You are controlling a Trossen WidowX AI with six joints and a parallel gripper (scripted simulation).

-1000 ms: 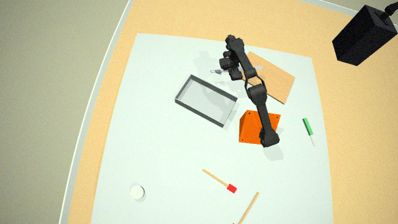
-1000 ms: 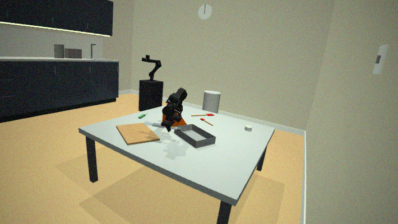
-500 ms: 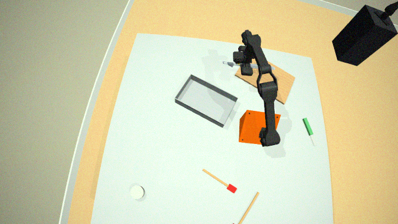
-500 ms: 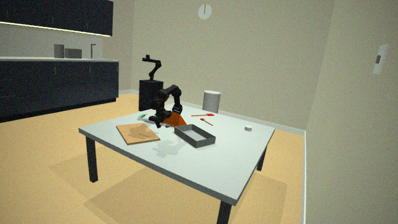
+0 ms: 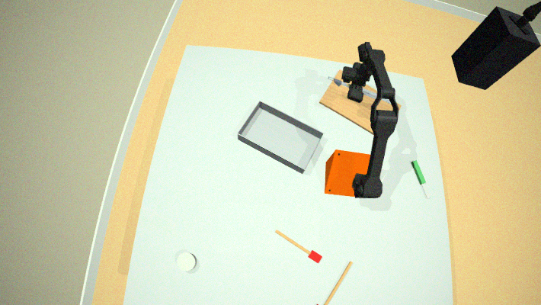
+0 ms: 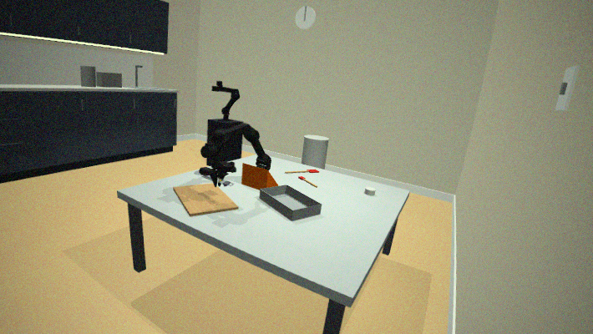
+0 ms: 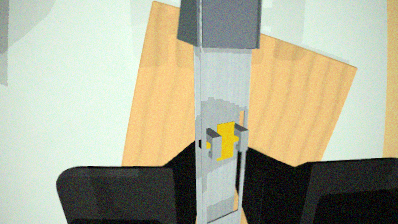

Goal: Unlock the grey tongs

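My gripper tip is 2 cm short of the yellow lock piece and 4 cm below it. The rest, counted from my gripper tip: wooden board 9 cm behind, 1 cm to the right, 8 cm below; then grey roasting tin 28 cm ahead, 24 cm to the left, 6 cm below; then white disc 55 cm ahead, 78 cm to the left, 7 cm below.
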